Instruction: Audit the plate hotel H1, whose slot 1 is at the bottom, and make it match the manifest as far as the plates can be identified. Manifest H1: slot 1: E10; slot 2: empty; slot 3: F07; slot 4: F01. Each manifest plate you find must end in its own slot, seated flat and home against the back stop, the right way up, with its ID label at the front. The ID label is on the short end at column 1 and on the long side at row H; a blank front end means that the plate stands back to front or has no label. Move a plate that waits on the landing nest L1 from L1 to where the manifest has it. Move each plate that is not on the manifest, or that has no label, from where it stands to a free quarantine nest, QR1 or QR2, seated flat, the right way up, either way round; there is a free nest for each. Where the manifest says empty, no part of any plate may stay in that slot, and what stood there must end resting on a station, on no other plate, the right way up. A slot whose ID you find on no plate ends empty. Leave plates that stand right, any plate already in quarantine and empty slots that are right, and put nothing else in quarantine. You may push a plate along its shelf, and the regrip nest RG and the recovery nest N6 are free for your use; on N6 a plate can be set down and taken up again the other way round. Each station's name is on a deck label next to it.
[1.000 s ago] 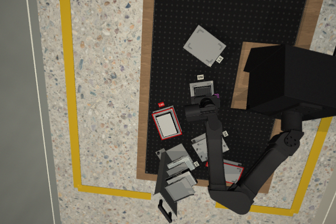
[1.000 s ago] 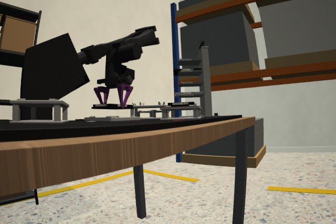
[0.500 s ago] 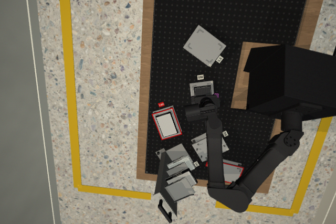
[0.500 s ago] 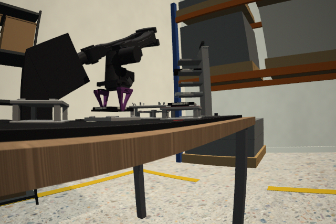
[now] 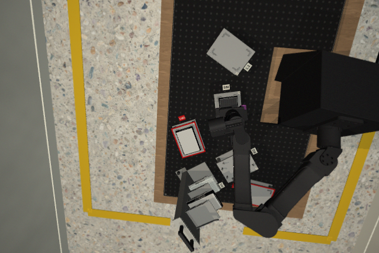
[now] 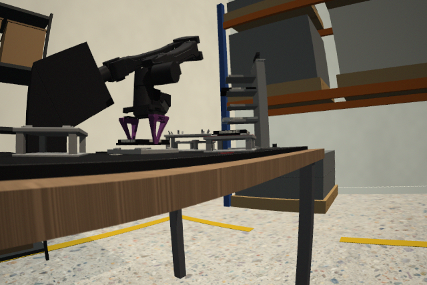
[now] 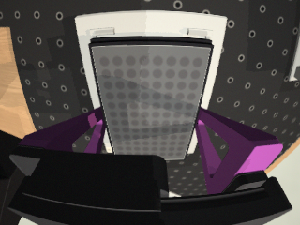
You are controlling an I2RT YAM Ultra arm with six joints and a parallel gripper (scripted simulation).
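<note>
The recovery nest N6 is 30 mm below my hand. From my hand the other things lie so: landing nest L1: 50 mm ahead, 250 mm to the right, 10 mm above; then regrip nest RG: 90 mm behind, 260 mm to the left, 20 mm above; then quarantine nest QR1: 160 mm ahead, 180 mm to the left.
</note>
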